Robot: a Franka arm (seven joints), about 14 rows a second.
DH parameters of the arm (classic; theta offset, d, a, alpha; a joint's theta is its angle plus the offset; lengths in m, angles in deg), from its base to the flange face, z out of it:
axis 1: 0 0.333 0 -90
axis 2: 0 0 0 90
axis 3: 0 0.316 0.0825 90
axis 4: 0 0 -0.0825 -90
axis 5: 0 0.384 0 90
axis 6: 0 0 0.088 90
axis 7: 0 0.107 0 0
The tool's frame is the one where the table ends.
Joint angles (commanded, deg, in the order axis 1, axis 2, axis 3, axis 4, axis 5, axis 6, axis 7), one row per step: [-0.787, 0.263, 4.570, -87.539, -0.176, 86.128, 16.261]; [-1.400, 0.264, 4.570, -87.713, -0.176, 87.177, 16.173]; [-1.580, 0.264, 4.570, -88.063, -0.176, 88.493, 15.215]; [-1.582, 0.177, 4.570, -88.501, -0.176, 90.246, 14.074]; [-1.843, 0.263, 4.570, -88.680, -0.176, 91.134, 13.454]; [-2.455, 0.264, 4.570, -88.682, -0.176, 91.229, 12.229]
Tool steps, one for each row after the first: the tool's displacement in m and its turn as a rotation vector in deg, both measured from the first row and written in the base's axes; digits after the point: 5 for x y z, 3 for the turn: [0.00231, -0.00575, 0.00014, 0.055, -0.872, -0.522]; [0.00479, -0.00735, -0.00071, 0.122, -1.833, 0.260]; [0.00746, -0.00719, -0.00073, 0.186, -3.230, 1.404]; [0.00960, -0.00965, -0.00163, 0.206, -3.851, 1.766]; [0.01003, -0.01561, -0.00150, 0.181, -3.940, 2.380]
